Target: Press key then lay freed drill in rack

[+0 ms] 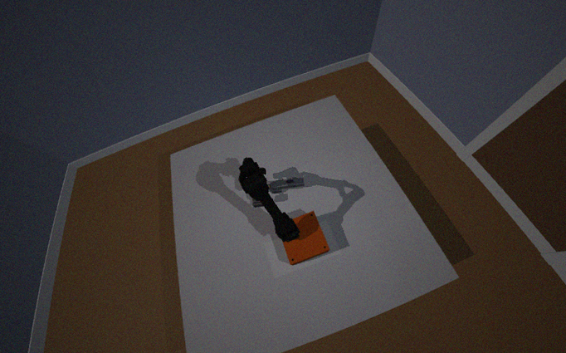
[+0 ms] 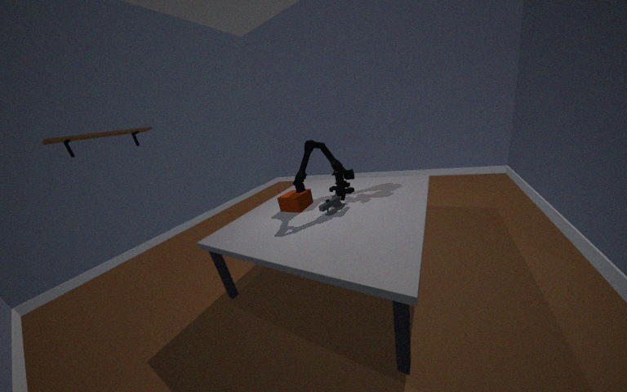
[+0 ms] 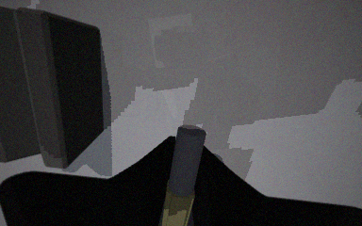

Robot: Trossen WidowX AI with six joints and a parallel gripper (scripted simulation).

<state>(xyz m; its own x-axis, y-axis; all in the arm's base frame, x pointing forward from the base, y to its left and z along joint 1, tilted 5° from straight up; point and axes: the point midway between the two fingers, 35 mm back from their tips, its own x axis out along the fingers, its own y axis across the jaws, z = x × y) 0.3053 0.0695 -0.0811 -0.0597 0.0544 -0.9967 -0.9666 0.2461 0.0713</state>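
The drill lies 40 mm to the right of my gripper tip, 30 mm above it and 10 mm behind it. Round my gripper tip: dark key 160 mm to the right, 40 mm behind, 40 mm above.
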